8 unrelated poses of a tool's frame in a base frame.
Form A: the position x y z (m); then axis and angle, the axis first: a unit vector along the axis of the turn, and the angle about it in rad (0 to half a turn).
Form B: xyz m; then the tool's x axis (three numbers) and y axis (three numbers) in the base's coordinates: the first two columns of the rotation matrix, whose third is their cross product. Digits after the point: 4 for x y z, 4 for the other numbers.
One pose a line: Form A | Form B
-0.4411 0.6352 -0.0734 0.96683 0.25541 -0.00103 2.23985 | -0.4411 0.6352 -0.0734 0.8943 0.3993 -0.2020 0.4009 -0.5145 0.7580
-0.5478 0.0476 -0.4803 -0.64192 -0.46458 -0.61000 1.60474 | -0.5478 0.0476 -0.4803 0.3921 -0.3013 0.8692 0.9180 0.1892 -0.3485
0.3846 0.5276 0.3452 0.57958 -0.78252 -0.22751 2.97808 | 0.3846 0.5276 0.3452 -0.3193 -0.9380 -0.1346 -0.8640 0.2298 0.4480
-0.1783 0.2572 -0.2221 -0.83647 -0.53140 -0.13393 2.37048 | -0.1783 0.2572 -0.2221 0.4843 0.6699 0.5627 0.8566 -0.2322 -0.4608
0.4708 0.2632 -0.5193 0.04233 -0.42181 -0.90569 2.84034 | 0.4708 0.2632 -0.5193 -0.9515 -0.3036 0.0502 0.2338 -0.6071 0.7594
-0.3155 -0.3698 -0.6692 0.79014 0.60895 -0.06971 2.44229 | -0.3155 -0.3698 -0.6692 0.3368 0.8045 -0.4892 0.8943 -0.1107 0.4337
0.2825 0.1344 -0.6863 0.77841 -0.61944 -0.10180 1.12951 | 0.2825 0.1344 -0.6863 0.7742 -0.3683 0.5147 -0.1842 0.6469 0.7400
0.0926 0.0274 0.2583 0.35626 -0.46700 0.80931 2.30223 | 0.0926 0.0274 0.2583 -0.4562 0.3248 0.8285 -0.8798 -0.3042 -0.3653
